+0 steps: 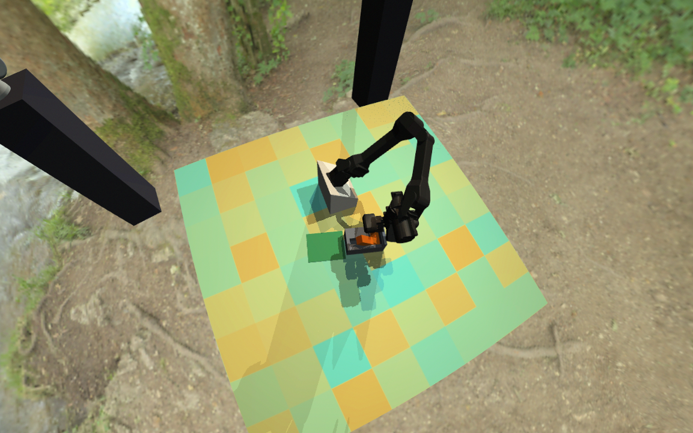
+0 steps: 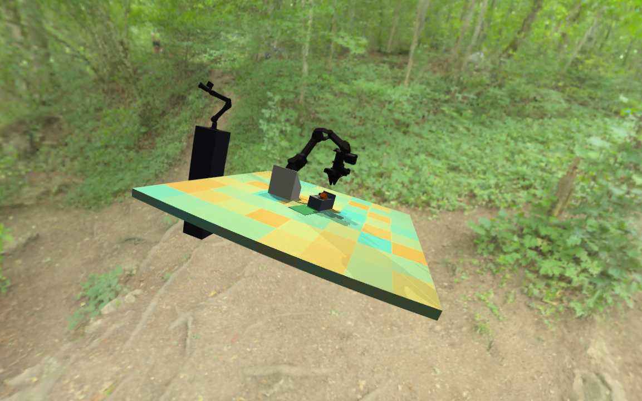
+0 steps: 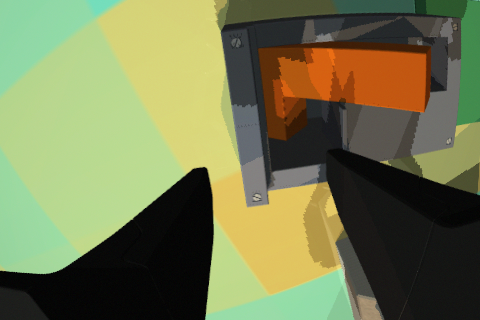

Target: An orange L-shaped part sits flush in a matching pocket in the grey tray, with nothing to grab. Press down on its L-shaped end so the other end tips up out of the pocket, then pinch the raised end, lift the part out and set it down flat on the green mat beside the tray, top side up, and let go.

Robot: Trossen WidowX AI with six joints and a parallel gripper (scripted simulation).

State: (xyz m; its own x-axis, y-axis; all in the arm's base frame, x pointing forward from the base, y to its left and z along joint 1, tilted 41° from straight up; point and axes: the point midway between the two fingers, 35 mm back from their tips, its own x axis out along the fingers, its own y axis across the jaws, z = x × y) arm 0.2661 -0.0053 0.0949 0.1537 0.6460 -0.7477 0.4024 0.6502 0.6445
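The orange L-shaped part lies 100 mm below my gripper tip, 40 mm to the right of it and 20 mm behind it. From my gripper tip the other things lie so: green mat: 200 mm to the right, 160 mm below, 90 mm behind.
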